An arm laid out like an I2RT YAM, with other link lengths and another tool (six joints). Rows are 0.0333 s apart.
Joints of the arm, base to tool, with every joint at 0 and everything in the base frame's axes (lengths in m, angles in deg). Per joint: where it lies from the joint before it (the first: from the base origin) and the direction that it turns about. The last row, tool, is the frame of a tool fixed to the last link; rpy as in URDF.
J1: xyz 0 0 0.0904 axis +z
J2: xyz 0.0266 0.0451 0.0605 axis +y
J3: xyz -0.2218 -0.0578 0 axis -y
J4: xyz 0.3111 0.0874 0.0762 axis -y
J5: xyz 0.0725 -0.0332 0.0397 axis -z
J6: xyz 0.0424 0 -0.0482 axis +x
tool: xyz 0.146 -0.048 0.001 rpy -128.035 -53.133 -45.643
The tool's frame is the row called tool.
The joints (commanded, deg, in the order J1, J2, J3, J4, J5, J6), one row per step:
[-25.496 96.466 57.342 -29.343 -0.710 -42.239]
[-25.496 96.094 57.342 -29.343 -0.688 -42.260]
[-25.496 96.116 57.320 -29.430 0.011 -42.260]
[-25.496 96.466 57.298 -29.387 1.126 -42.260]
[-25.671 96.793 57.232 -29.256 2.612 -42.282]
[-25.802 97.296 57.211 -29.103 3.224 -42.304]
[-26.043 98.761 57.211 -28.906 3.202 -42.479]
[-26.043 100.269 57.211 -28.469 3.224 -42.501]
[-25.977 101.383 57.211 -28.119 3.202 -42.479]
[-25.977 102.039 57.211 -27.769 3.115 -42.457]
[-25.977 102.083 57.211 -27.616 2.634 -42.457]
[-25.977 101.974 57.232 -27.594 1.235 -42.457]
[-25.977 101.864 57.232 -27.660 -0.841 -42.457]
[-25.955 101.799 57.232 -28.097 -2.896 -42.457]
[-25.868 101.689 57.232 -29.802 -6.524 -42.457]
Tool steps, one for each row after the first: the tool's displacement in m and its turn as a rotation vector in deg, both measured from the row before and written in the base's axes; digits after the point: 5 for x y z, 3 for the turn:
[0.00086 -0.00048 0.00283 -0.186 -0.324 0.011]
[-0.00163 -0.00177 -0.00012 -0.529 0.398 -0.260]
[-0.00261 -0.00281 -0.00205 -0.794 0.743 -0.411]
[-0.00371 -0.00514 -0.00167 -1.142 0.838 -0.695]
[-0.00224 -0.00228 -0.00317 -0.360 0.587 -0.330]
[-0.00364 -0.00017 -0.01056 0.523 1.167 -0.069]
[-0.00244 0.00113 -0.01036 0.446 0.976 0.014]
[-0.00158 0.00141 -0.00761 0.359 0.673 0.052]
[-0.00047 0.00053 -0.00428 0.214 0.235 0.005]
[0.00123 0.00114 -0.00041 0.365 -0.299 0.144]
[0.00281 0.00371 0.00002 1.132 -0.721 0.423]
[0.00341 0.00592 -0.00053 1.759 -0.906 0.631]
[0.00185 0.00685 -0.00128 1.925 -0.524 0.641]
[-0.00038 0.01435 -0.00329 3.825 -0.086 1.120]

